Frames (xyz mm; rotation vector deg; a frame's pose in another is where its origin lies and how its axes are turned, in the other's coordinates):
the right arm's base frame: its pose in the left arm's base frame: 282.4 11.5 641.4 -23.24 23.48 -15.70
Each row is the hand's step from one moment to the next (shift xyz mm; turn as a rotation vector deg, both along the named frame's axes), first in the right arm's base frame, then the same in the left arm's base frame.
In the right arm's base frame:
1: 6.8 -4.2 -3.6 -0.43 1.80 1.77
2: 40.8 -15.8 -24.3 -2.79 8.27 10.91
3: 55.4 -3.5 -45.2 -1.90 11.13 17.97
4: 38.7 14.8 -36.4 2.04 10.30 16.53
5: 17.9 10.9 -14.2 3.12 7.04 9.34
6: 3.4 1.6 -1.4 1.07 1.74 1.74
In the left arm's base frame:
1: 3.7 -7.2 -3.4 0.71 2.31 0.85
2: 22.6 -35.6 -27.0 3.75 11.79 6.49
3: 28.6 -36.4 -54.6 8.12 16.31 10.89
4: 20.9 -11.7 -49.7 10.82 13.78 8.74
5: 11.5 -1.0 -22.5 8.06 8.21 3.77
6: 2.7 -0.2 -3.0 2.01 1.74 0.36

